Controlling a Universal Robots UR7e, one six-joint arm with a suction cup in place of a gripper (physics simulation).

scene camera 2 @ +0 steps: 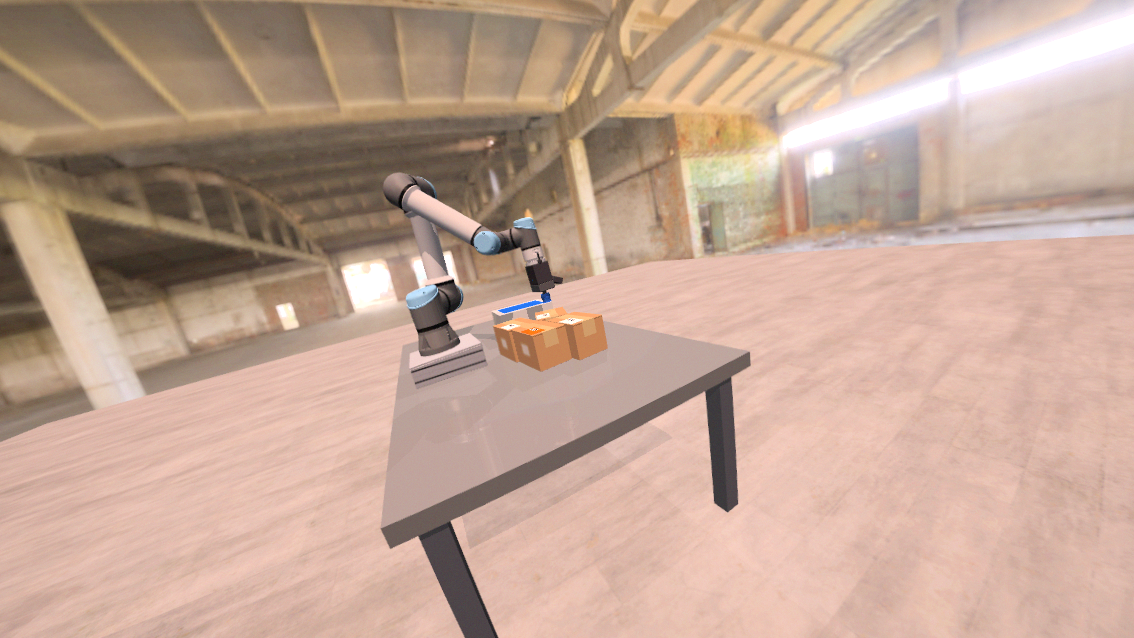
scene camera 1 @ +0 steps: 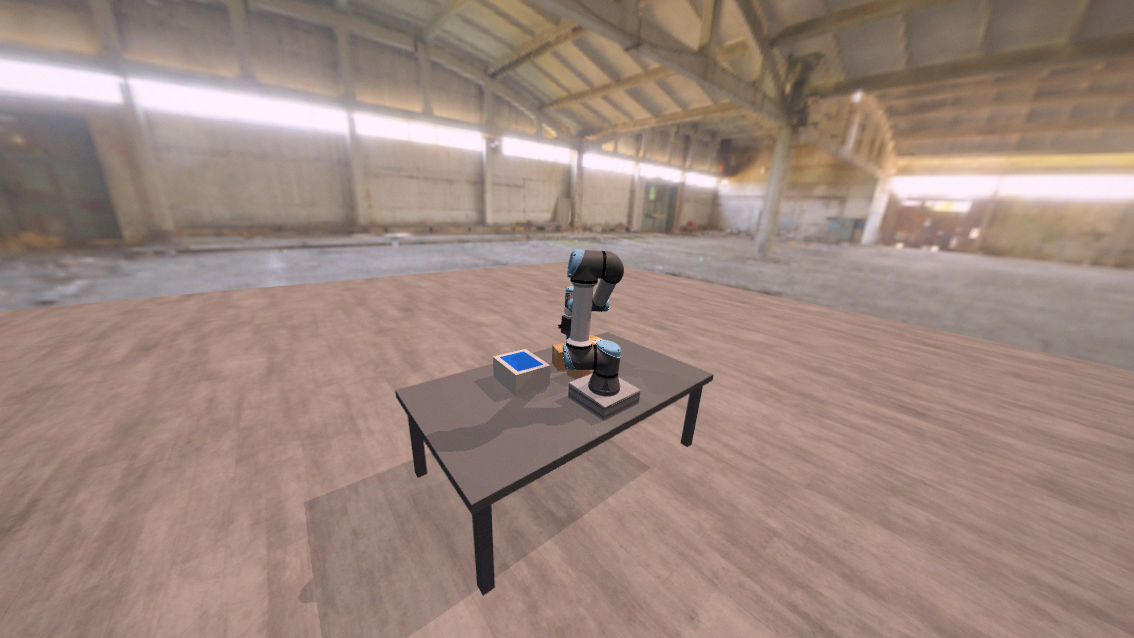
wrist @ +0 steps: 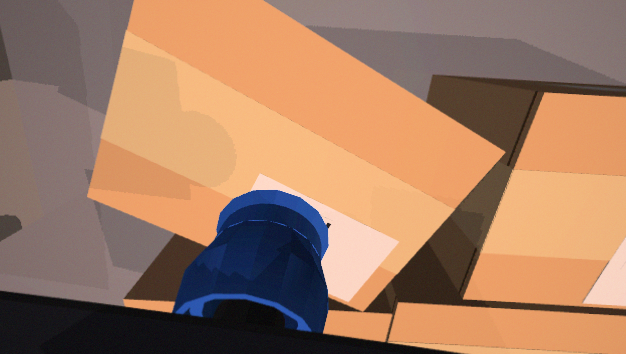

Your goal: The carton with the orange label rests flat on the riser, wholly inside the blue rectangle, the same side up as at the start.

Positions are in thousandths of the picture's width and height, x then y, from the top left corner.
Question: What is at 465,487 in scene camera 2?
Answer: A riser.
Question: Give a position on my suction cup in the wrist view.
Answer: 431,694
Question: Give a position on a riser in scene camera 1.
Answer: At 460,584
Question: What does my suction cup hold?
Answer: Nothing.
